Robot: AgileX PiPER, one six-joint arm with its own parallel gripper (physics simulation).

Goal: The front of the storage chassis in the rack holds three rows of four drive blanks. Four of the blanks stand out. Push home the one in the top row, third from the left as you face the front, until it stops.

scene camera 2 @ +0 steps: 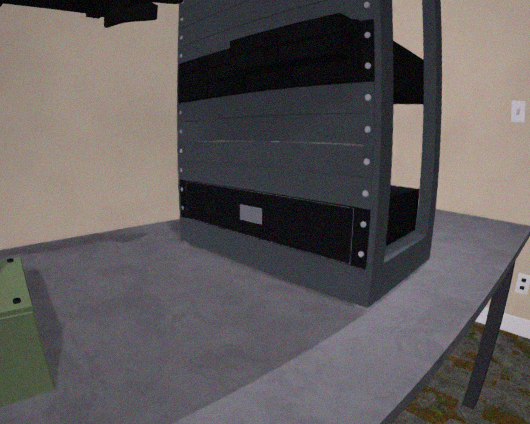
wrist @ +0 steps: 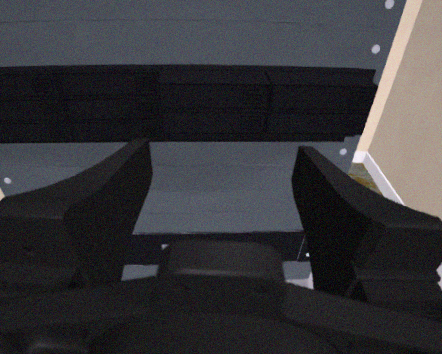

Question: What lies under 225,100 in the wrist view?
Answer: A grey rack.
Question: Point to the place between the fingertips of my gripper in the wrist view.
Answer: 223,160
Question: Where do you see a grey rack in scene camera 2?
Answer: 325,216
